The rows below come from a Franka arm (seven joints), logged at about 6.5 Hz.
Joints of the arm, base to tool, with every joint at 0 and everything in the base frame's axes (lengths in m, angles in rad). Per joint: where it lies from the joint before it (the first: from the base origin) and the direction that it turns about. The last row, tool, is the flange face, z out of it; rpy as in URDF.
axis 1: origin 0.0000 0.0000 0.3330 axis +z
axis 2: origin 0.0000 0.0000 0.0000 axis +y
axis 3: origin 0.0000 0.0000 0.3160 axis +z
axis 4: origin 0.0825 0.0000 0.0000 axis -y
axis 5: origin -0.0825 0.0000 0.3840 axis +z
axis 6: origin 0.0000 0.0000 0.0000 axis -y
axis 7: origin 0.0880 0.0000 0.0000 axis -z
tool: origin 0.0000 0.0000 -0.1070 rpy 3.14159 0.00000 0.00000
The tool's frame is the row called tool.
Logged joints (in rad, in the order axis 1, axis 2, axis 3, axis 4, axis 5, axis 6, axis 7), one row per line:
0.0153 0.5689 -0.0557 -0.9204 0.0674 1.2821 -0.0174
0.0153 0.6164 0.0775 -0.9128 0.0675 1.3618 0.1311
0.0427 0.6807 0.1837 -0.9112 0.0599 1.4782 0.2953
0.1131 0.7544 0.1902 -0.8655 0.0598 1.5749 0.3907
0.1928 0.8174 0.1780 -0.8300 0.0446 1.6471 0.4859
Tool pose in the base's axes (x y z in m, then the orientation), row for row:
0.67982 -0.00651 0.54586 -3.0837 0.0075 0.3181
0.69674 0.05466 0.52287 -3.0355 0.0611 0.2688
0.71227 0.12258 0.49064 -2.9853 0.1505 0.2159
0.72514 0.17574 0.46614 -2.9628 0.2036 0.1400
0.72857 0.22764 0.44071 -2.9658 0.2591 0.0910
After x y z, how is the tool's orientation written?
As a rotation vector, in radians.
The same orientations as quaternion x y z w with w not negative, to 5 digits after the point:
-0.99450 0.00242 0.10259 0.02076
-0.99481 0.02002 0.08809 0.04678
-0.99353 0.05009 0.07185 0.07229
-0.99301 0.06824 0.04692 0.08415
-0.99243 0.08670 0.03045 0.08146

